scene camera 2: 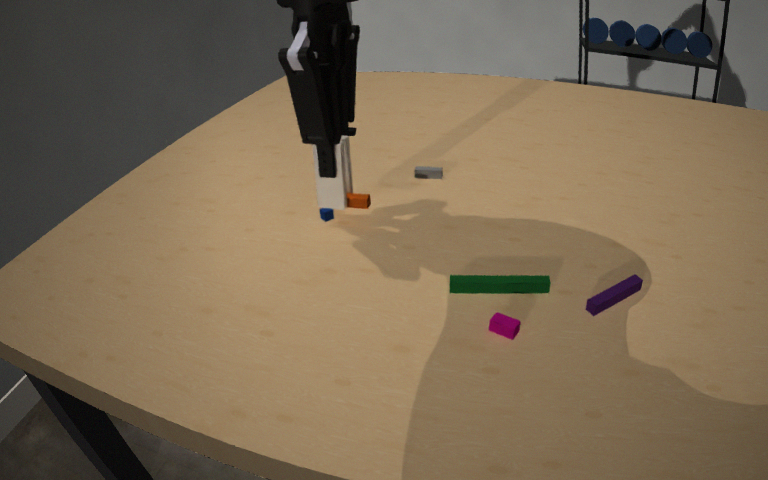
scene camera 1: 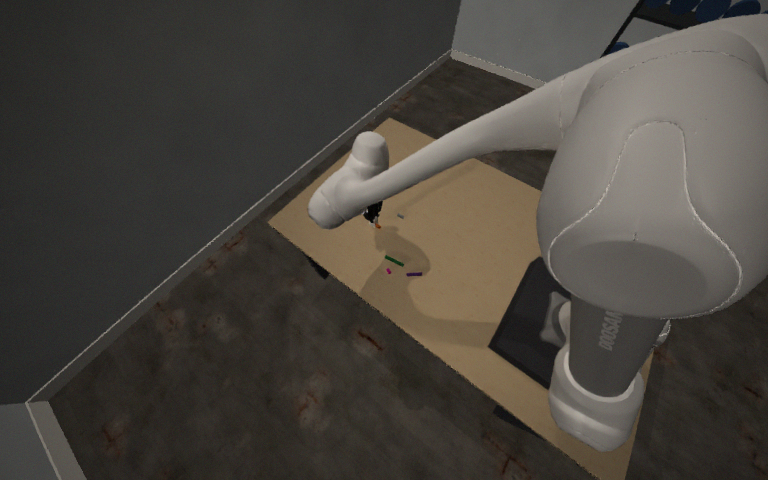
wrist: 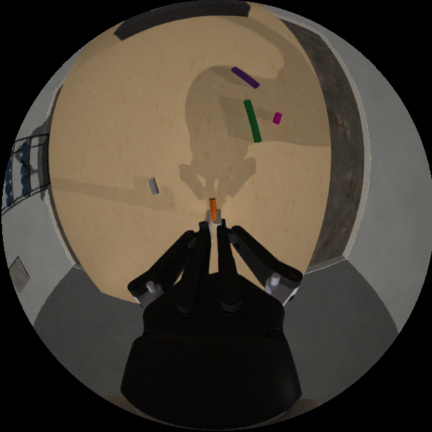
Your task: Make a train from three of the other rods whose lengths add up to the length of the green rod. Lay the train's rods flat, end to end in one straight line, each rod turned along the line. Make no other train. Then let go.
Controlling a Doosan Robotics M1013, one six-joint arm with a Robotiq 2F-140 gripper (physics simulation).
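Frame: origin at the arm's base, x ahead, y left, z up, level; centimetres.
Where they show: gripper, fingertip midpoint: (scene camera 2: 336,202) (scene camera 1: 373,224).
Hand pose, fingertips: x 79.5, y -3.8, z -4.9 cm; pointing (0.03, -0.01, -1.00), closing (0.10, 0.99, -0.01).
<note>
Each offset is from my fingertips to the top centre of the thing. Level surfaces: height alone.
My gripper (scene camera 1: 374,224) (scene camera 2: 334,205) (wrist: 214,215) is shut on the orange rod @[dx -1.3, dy +0.1, dz +0.8 cm] (scene camera 1: 378,226) (scene camera 2: 360,200) (wrist: 213,207), which sticks out sideways from the fingertips. Its exact height over the table is hard to tell. A small blue cube-like rod @[dx +1.2, dy -0.3, dz -0.9 cm] (scene camera 2: 326,214) shows just below the fingertips in scene camera 2; the wrist view does not show it. The long green rod @[dx -15.5, dy +10.0, dz -0.9 cm] (scene camera 1: 394,260) (scene camera 2: 499,284) (wrist: 252,121) lies flat. The magenta rod @[dx -15.8, dy +14.8, dz -0.9 cm] (scene camera 1: 389,271) (scene camera 2: 504,326) (wrist: 277,118) lies beside it. The purple rod @[dx -25.2, dy +11.0, dz -0.9 cm] (scene camera 1: 414,274) (scene camera 2: 614,294) (wrist: 245,77) lies slanted off one end. The grey rod @[dx -7.8, dy -10.2, dz -0.9 cm] (scene camera 1: 400,215) (scene camera 2: 428,173) (wrist: 153,186) lies apart.
The rods lie on a wooden table @[dz -2.0 cm] (scene camera 1: 464,226) (scene camera 2: 226,339) (wrist: 110,125). A dark base plate (scene camera 1: 523,316) is under the arm's foot. The arm's shadow falls over the green, purple and magenta rods. A rack (scene camera 2: 651,54) with blue round things stands behind the table.
</note>
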